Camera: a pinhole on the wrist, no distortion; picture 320 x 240 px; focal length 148.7 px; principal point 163.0 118.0 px. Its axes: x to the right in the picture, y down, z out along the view. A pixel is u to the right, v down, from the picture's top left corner.
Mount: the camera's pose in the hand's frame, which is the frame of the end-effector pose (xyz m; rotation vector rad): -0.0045 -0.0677 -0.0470 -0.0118 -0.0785 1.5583
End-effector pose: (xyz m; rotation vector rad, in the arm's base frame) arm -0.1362 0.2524 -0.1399 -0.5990 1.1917 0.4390
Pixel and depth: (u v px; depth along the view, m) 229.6 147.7 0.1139
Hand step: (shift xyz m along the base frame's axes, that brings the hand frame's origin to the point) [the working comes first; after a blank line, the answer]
In the camera's frame: 0.0510 0.0227 0.1139

0.0514 0.0268 0.0525
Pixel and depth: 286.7 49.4 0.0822
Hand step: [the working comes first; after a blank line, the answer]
In the camera's frame: 0.0684 -0.0379 0.0822

0.0404 0.0234 -0.0172
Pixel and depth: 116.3 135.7 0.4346
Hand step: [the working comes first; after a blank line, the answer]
In the camera's frame: -0.1365 0.0517 0.4346

0.3831 0.0720 0.2160
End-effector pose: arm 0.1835 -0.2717 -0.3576 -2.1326 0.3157 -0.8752
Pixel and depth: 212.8 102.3 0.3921
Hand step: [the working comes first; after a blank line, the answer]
In the camera's frame: 0.1313 -0.0414 0.3921

0.2538 0.1666 -0.1850
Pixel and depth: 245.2 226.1 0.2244
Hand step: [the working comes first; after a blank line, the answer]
In the camera's frame: 0.1240 0.1631 0.2244

-0.0101 0.1549 -0.2005
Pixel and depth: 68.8 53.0 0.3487
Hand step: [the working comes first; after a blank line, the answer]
In the camera's frame: -0.2209 -0.1524 0.3487

0.2760 0.3136 0.1559
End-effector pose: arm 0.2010 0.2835 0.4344 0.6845 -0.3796 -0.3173
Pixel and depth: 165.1 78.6 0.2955
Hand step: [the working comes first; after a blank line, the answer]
In the camera's frame: 0.0042 -0.0783 0.2955

-0.0727 -0.2178 0.1418
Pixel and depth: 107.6 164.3 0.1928
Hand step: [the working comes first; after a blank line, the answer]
In the camera's frame: -0.0718 0.0600 0.1928

-0.1516 -0.1529 -0.0164
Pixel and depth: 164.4 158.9 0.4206
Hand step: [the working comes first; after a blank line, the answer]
In the camera's frame: 0.0040 0.1157 0.4206

-0.3008 -0.2014 0.1737
